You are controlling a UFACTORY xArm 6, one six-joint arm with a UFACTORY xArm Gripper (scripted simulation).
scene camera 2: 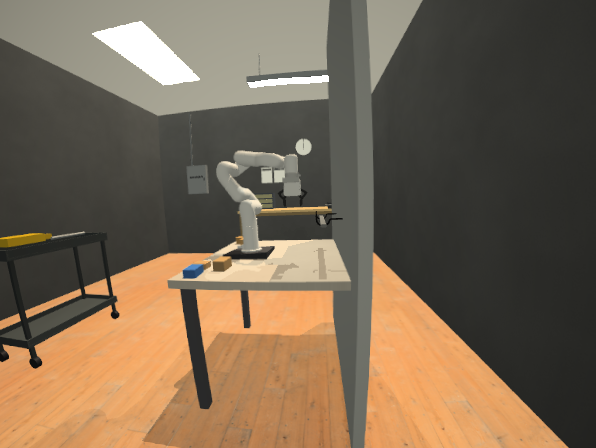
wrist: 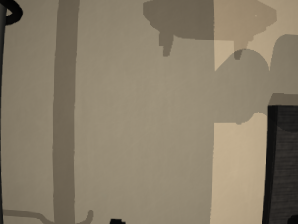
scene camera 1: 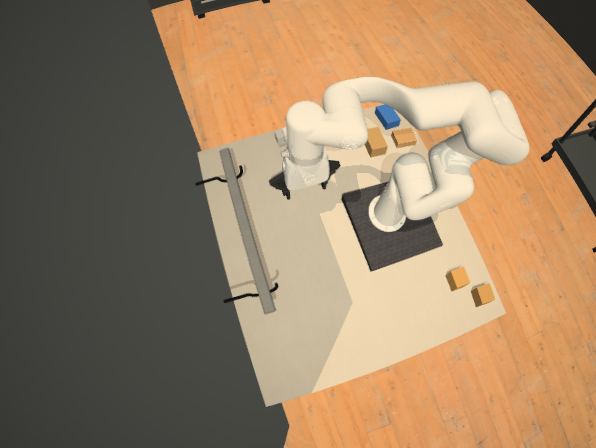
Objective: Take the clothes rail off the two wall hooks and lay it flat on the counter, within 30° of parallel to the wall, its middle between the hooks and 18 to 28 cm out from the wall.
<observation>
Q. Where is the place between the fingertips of my gripper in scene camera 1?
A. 304, 189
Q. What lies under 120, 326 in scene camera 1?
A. A wall panel.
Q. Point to a clothes rail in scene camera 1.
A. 263, 290
</observation>
